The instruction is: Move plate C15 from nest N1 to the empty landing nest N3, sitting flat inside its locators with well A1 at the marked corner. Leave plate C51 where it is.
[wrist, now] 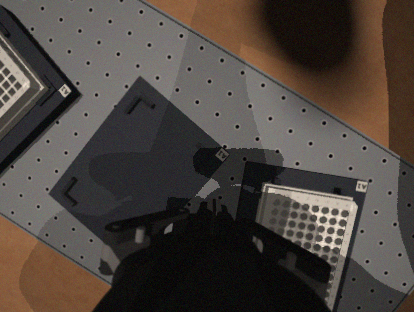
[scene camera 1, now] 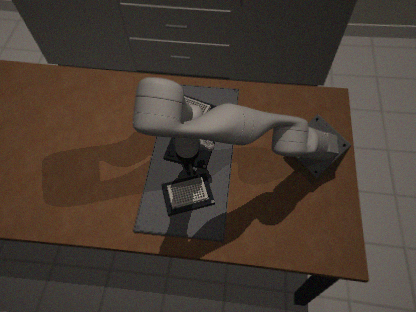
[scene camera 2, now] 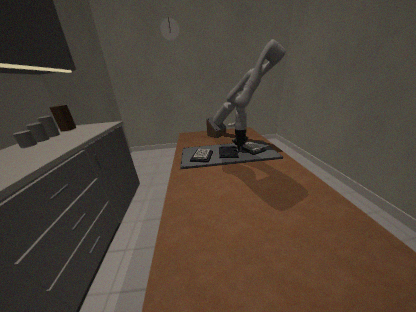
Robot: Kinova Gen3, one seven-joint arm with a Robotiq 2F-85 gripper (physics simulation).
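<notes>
A white well plate [scene camera 1: 187, 192] [scene camera 2: 256, 146] [wrist: 312, 215] sits in a dark nest [wrist: 252, 175] at the right of the wrist view. A second white plate [scene camera 1: 199, 104] [scene camera 2: 202, 154] [wrist: 9, 82] sits in a dark nest [wrist: 55, 105] at the left of the wrist view. The plates' names are not readable. The empty landing nest [scene camera 1: 174, 156] [scene camera 2: 228, 152] [wrist: 125, 155] lies between them, its A1 tag at one corner. My gripper [scene camera 1: 192, 173] [scene camera 2: 240, 150] [wrist: 212, 207] is shut and empty, between the empty nest and the first plate's nest. Its height above the mat is unclear.
The nests stand on a grey perforated mat [scene camera 1: 150, 217] [scene camera 2: 187, 158] [wrist: 280, 137] on the brown table [scene camera 1: 90, 110] [scene camera 2: 240, 235]. The arm's base [scene camera 1: 317, 145] [scene camera 2: 215, 127] is at the table's end. A drawer cabinet [scene camera 1: 180, 45] stands alongside.
</notes>
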